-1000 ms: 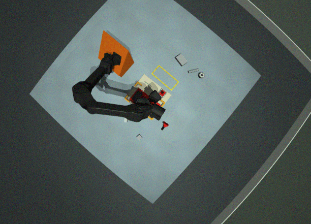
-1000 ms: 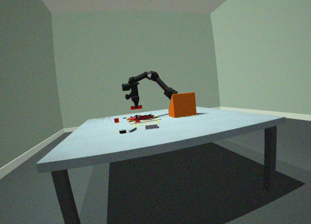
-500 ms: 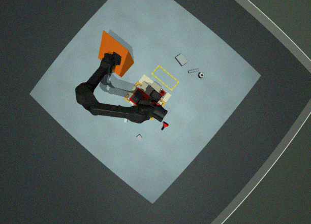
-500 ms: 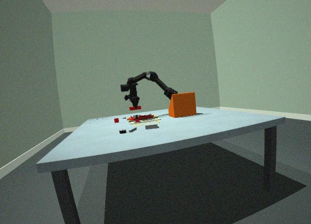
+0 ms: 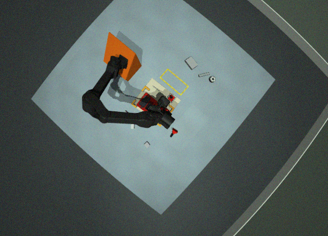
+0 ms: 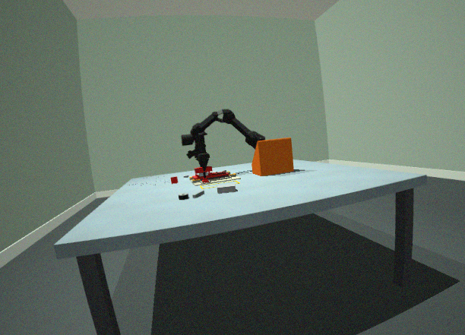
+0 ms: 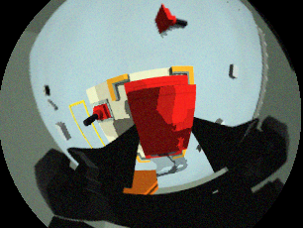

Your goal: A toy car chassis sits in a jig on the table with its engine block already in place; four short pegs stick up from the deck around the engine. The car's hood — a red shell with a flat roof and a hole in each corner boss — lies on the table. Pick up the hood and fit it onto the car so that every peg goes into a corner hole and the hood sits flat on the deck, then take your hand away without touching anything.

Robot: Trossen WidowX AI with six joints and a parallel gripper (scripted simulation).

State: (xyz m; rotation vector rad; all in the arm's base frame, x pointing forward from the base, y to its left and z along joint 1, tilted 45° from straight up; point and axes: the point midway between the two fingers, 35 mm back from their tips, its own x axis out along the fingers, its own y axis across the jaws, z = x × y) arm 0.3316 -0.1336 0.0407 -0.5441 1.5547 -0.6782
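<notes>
My gripper tip is 10 mm below the hood. The rest, counted from my gripper tip: wheel: 400 mm to the left, 180 mm ahead, 50 mm below; then grey rod: 390 mm to the left, 110 mm ahead, 50 mm below; then grey engine block: 30 mm below, 10 mm to the left.
</notes>
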